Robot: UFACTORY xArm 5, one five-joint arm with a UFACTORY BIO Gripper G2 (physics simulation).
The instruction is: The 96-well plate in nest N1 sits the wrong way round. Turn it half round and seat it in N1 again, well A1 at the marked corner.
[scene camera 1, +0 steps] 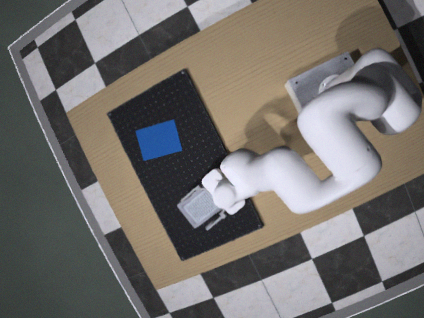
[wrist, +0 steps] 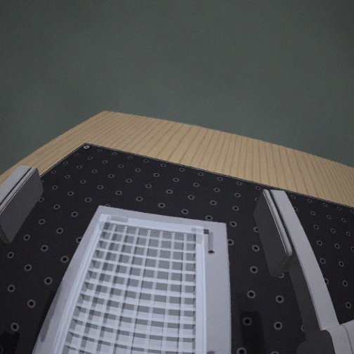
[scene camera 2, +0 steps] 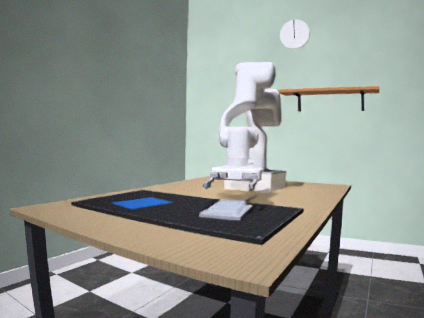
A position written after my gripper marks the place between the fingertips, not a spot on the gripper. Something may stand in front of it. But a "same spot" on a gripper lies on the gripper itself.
Scene:
my gripper: scene camera 1 194,215; wrist; scene camera 2
same spot on my gripper: (wrist: 285,245) = (scene camera 2: 210,181)

